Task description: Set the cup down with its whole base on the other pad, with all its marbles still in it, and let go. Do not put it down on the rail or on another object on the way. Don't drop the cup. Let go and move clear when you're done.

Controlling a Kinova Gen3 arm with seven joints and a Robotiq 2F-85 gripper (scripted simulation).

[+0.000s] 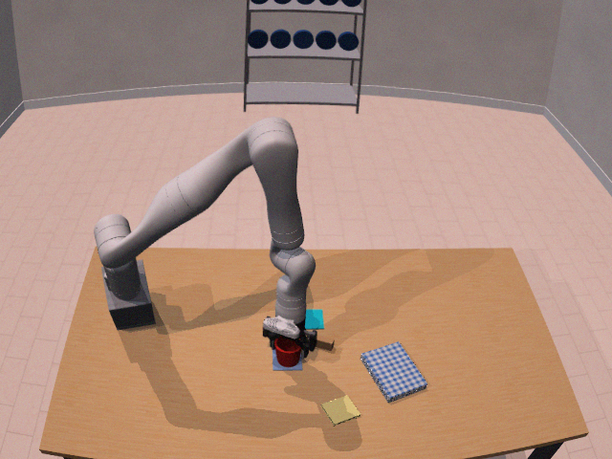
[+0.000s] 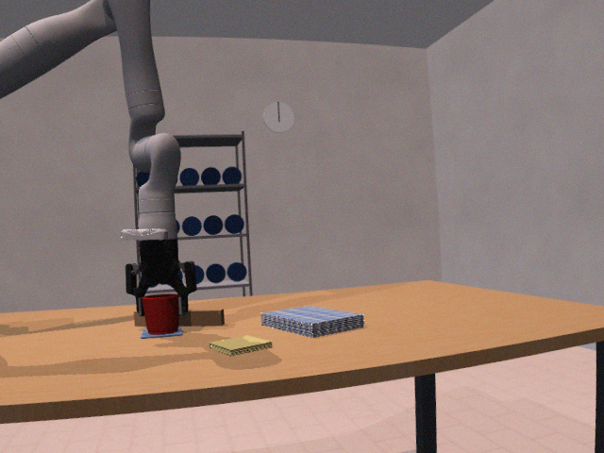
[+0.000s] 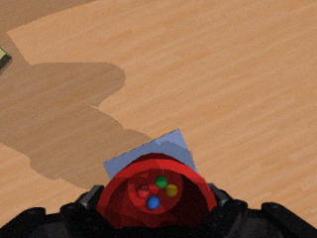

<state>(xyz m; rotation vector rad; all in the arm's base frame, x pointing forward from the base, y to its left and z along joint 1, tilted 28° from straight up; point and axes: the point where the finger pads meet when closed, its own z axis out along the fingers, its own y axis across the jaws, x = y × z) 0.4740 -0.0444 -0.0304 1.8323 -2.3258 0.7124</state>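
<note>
Right now my hand is 2 cm above the red cup. Round my hand: wooden rail (2 cm ahead, 9 cm to the left, 4 cm below); flat yellow block (15 cm ahead, 17 cm to the right, 4 cm below); cyan pad (4 cm ahead, 17 cm to the left, 5 cm below).
</note>
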